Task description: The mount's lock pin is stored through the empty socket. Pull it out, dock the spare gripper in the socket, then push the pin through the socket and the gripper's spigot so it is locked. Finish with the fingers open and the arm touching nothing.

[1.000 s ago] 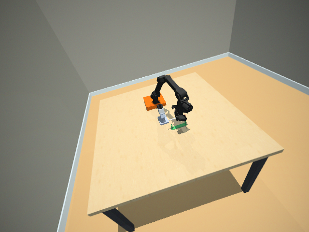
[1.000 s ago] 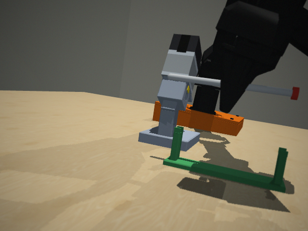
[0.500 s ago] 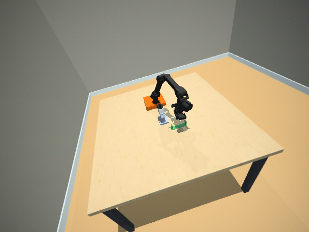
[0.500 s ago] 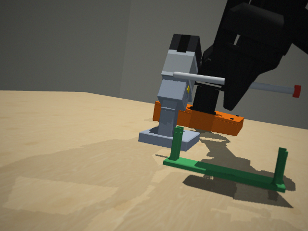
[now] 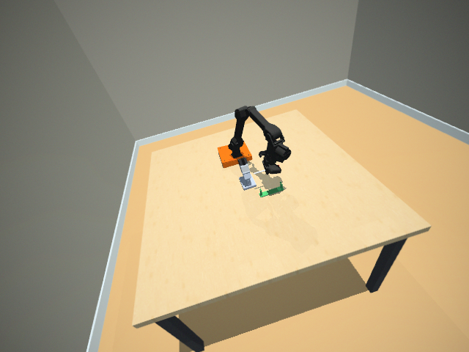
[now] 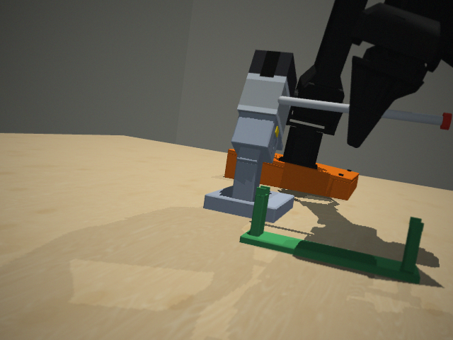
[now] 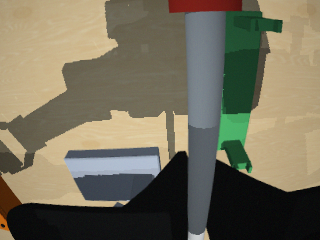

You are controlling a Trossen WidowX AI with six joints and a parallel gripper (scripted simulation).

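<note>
The grey mount lies 9 cm to the right of my gripper tip, 8 cm behind it and 4 cm below it. Also, from my gripper tip: green rack: 7 cm below, 5 cm ahead, 1 cm to the right; then spare gripper: 10 cm to the right, 9 cm behind, 3 cm above.
</note>
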